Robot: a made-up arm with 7 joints. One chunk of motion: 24 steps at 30 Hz.
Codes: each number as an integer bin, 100 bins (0 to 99) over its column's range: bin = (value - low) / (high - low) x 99, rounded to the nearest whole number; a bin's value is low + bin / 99 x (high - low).
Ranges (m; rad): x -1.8..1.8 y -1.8..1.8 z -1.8..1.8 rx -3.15..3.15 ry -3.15..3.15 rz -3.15..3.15
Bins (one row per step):
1: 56 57 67 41 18 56
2: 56 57 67 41 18 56
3: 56 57 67 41 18 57
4: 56 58 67 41 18 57
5: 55 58 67 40 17 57
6: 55 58 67 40 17 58
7: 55 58 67 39 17 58
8: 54 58 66 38 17 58
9: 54 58 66 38 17 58
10: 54 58 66 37 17 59
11: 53 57 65 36 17 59
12: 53 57 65 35 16 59
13: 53 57 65 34 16 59
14: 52 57 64 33 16 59
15: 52 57 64 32 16 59
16: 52 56 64 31 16 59
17: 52 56 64 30 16 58
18: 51 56 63 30 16 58
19: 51 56 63 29 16 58
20: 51 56 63 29 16 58
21: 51 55 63 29 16 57
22: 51 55 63 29 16 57
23: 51 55 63 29 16 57
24: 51 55 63 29 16 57
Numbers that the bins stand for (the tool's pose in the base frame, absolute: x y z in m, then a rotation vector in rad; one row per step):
1: 0.2364 0.2727 0.6364 -0.5409 -2.0045 0.4136
2: 0.2364 0.2727 0.6364 -0.5409 -2.0045 0.4136
3: 0.2364 0.2727 0.6364 -0.5409 -2.0045 0.4773
4: 0.2364 0.3091 0.6364 -0.5409 -2.0045 0.4773
5: 0.2000 0.3091 0.6364 -0.6045 -2.0682 0.4773
6: 0.2000 0.3091 0.6364 -0.6045 -2.0682 0.5409
7: 0.2000 0.3091 0.6364 -0.6682 -2.0682 0.5409
8: 0.1636 0.3091 0.6000 -0.7318 -2.0682 0.5409
9: 0.1636 0.3091 0.6000 -0.7318 -2.0682 0.5409
10: 0.1636 0.3091 0.6000 -0.7955 -2.0682 0.6045
11: 0.1273 0.2727 0.5636 -0.8591 -2.0682 0.6045
12: 0.1273 0.2727 0.5636 -0.9227 -2.1318 0.6045
13: 0.1273 0.2727 0.5636 -0.9864 -2.1318 0.6045
14: 0.0909 0.2727 0.5273 -1.0500 -2.1318 0.6045
15: 0.0909 0.2727 0.5273 -1.1136 -2.1318 0.6045
16: 0.0909 0.2364 0.5273 -1.1773 -2.1318 0.6045
17: 0.0909 0.2364 0.5273 -1.2409 -2.1318 0.5409
18: 0.0545 0.2364 0.4909 -1.2409 -2.1318 0.5409
19: 0.0545 0.2364 0.4909 -1.3045 -2.1318 0.5409
20: 0.0545 0.2364 0.4909 -1.3045 -2.1318 0.5409
21: 0.0545 0.2000 0.4909 -1.3045 -2.1318 0.4773
22: 0.0545 0.2000 0.4909 -1.3045 -2.1318 0.4773
23: 0.0545 0.2000 0.4909 -1.3045 -2.1318 0.4773
24: 0.0545 0.2000 0.4909 -1.3045 -2.1318 0.4773

